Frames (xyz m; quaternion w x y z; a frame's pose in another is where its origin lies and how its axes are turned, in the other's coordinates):
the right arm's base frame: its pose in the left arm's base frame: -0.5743 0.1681 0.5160 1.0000 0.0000 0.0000 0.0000
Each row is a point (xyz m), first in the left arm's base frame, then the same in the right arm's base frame.
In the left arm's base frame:
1: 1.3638 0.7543 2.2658
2: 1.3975 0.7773 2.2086
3: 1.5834 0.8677 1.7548
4: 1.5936 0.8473 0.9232
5: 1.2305 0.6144 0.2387
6: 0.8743 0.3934 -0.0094
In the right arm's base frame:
1: 1.9381 0.5862 1.7498
2: 1.9718 0.6092 1.6926
3: 2.1577 0.6996 1.2388
4: 2.1679 0.6792 0.4072
5: 1.8048 0.4463 -0.2773
6: 1.4486 0.2253 -0.5254

